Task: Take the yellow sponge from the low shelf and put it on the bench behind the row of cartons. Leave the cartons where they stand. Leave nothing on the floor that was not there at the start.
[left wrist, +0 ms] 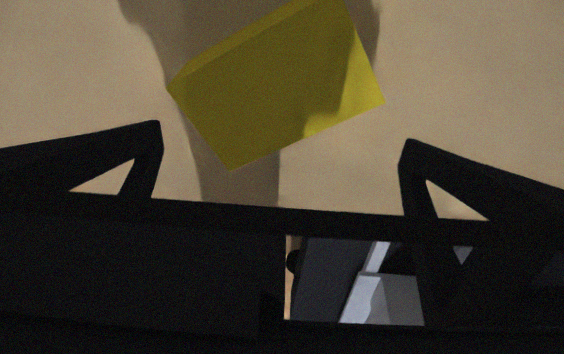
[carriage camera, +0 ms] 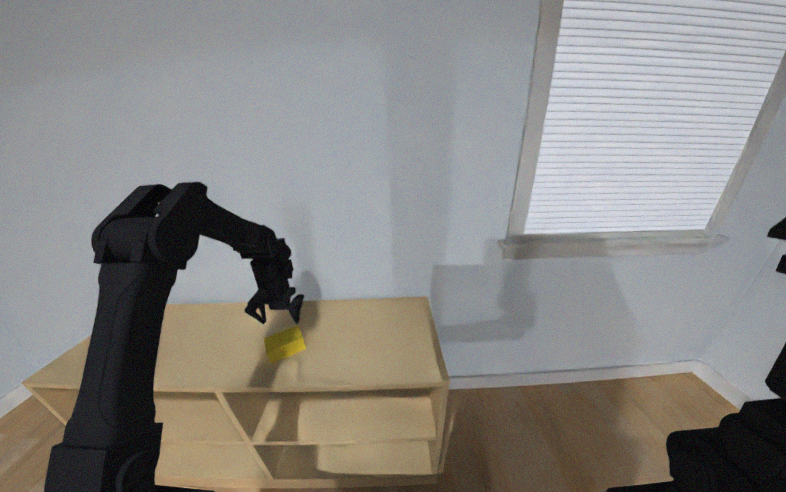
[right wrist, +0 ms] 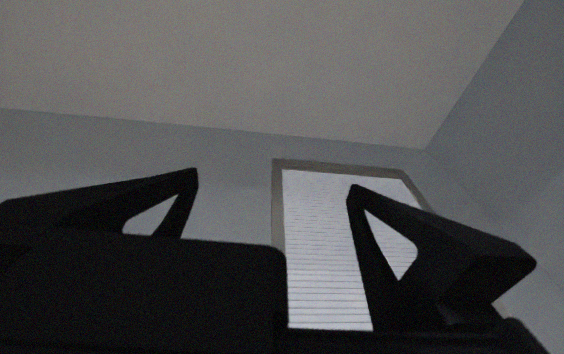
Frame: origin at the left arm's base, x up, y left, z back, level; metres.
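Where they show: left gripper, between the fingertips: (left wrist: 282,143) (carriage camera: 281,322); right gripper, between the fingertips: (right wrist: 275,184).
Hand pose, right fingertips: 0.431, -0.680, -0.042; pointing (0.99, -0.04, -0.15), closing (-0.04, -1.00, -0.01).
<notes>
Each offset is from my right fingertips to the top centre of the thing, as dx, dy, dz. "*": to the spot under its first point. Level surfaces: height alone.
The yellow sponge {-0.516, +0.698, -0.372} (carriage camera: 284,343) (left wrist: 280,90) lies on the top board of the low wooden shelf unit (carriage camera: 377,348), turned at an angle in the left wrist view. My left gripper (carriage camera: 280,321) (left wrist: 282,143) is open above the shelf top, with its fingers apart and the sponge beyond the fingertips, not between them. The left gripper's shadow falls partly on the sponge. My right gripper (right wrist: 275,184) is open and empty, raised and facing the wall and ceiling. The row of cartons and the bench do not show in these views.
The shelf unit has open compartments below its top and stands against a pale blue wall (carriage camera: 348,145). A window with blinds {* +0.041, -0.450, -0.659} (carriage camera: 643,127) is at the right. Wooden floor {dx -1.171} (carriage camera: 551,429) lies right of the unit. The right arm (carriage camera: 730,452) shows at the right edge.
</notes>
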